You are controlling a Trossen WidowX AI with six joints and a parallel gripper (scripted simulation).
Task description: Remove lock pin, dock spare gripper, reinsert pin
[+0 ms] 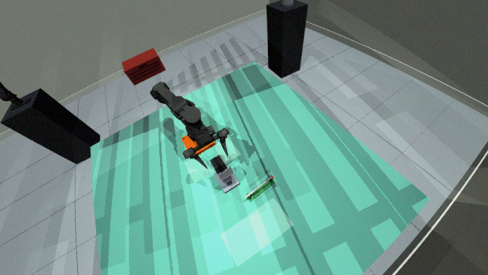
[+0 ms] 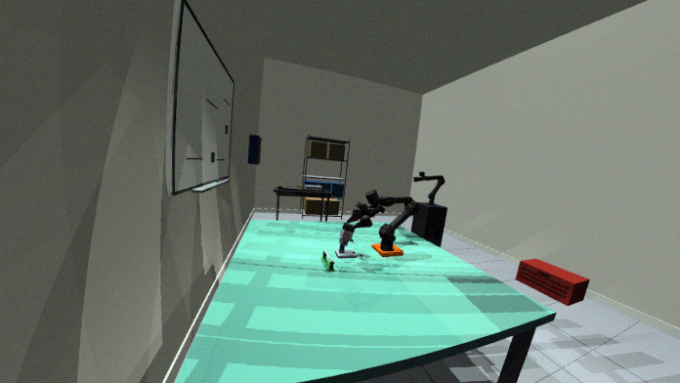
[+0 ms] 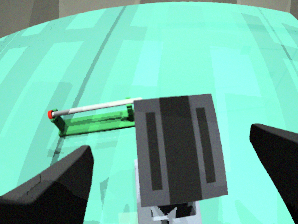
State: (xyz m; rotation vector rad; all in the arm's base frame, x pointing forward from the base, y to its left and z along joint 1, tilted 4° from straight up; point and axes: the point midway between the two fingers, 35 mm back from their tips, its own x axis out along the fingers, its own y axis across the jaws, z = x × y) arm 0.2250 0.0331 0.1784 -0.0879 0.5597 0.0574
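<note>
Now: the spare gripper 10 mm ahead of my gripper tip and 50 mm below it. From my gripper tip the other things lie so: green bracket strip 120 mm ahead, 110 mm to the left, 150 mm below; mount socket 10 mm ahead, 120 mm below.
</note>
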